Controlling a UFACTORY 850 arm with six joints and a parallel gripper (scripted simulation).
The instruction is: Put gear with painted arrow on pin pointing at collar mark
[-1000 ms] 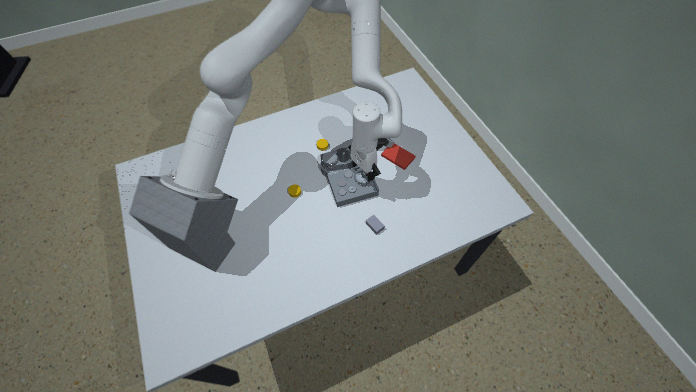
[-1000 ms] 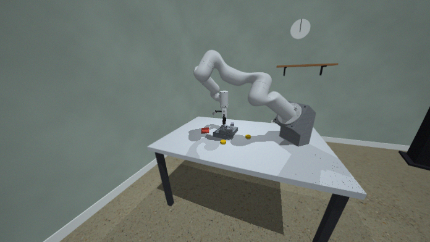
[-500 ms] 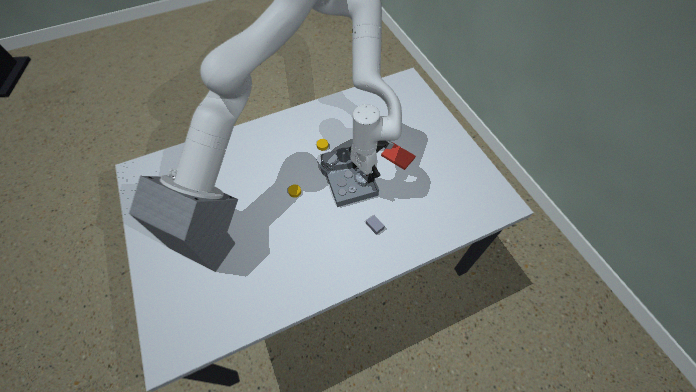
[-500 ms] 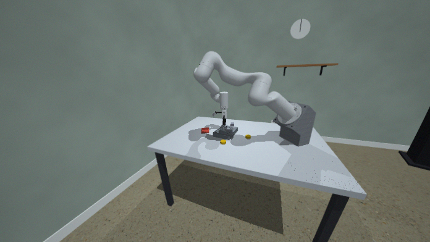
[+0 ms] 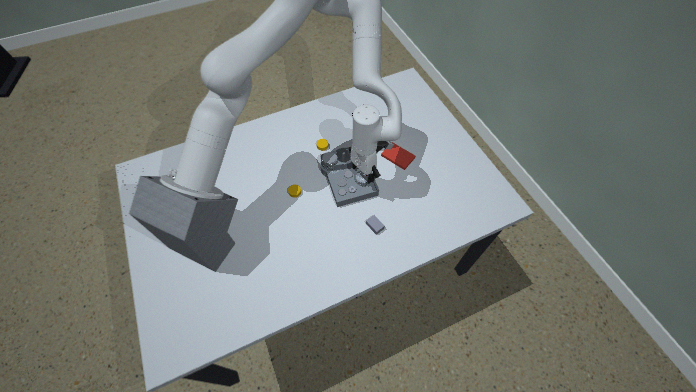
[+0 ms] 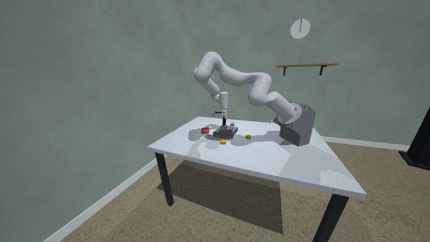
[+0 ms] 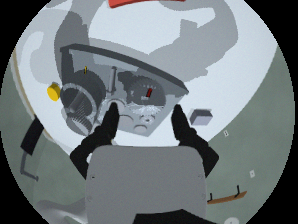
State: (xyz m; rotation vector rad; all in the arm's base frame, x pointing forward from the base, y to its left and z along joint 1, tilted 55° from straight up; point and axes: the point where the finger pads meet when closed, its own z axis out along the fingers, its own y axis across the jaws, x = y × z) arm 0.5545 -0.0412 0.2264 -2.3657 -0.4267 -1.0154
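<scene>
Now: hand 4 cm above the grey gear. From my hand the other things lie so: red block 16 cm ahead, 13 cm to the left, 8 cm below; then small grey block 3 cm ahead, 19 cm to the right, 8 cm below.
</scene>
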